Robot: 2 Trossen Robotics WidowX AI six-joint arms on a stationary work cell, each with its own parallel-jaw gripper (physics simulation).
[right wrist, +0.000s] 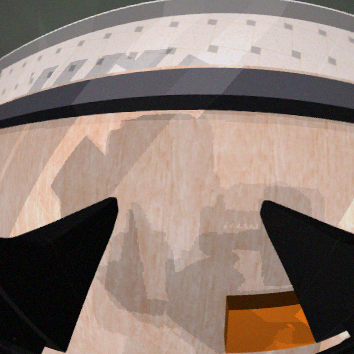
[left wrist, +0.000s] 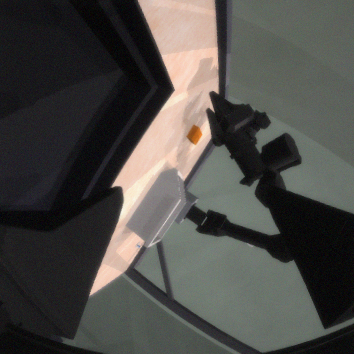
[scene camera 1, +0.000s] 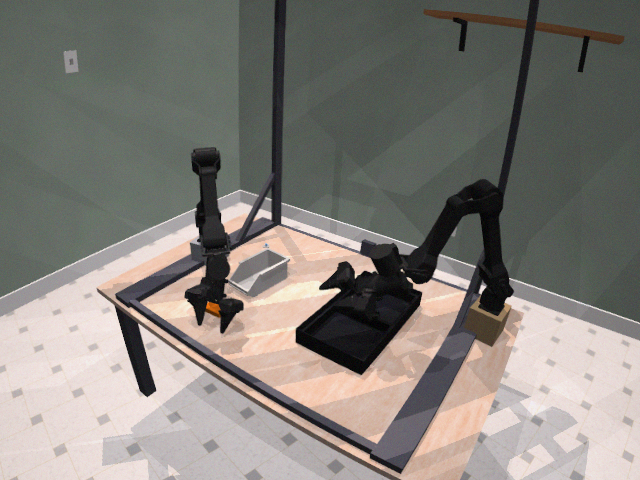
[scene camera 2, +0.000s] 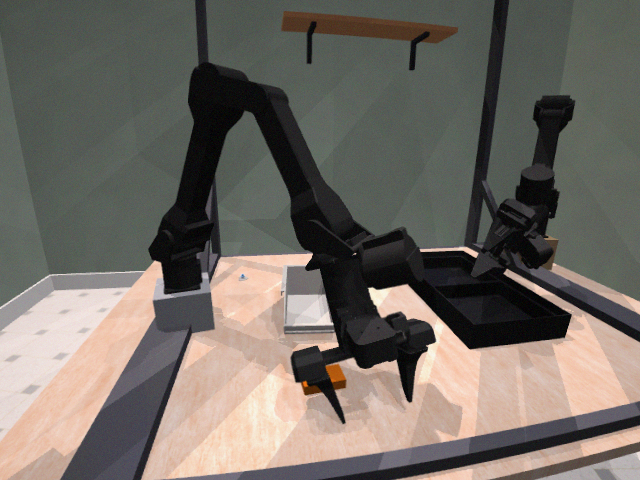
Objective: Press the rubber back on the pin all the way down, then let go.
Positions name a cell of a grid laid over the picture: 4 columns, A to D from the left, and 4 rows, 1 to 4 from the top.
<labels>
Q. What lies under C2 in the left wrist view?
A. The right gripper.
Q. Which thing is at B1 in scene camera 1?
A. A vertical post.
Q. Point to a dark frame rail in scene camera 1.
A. C4
</labels>
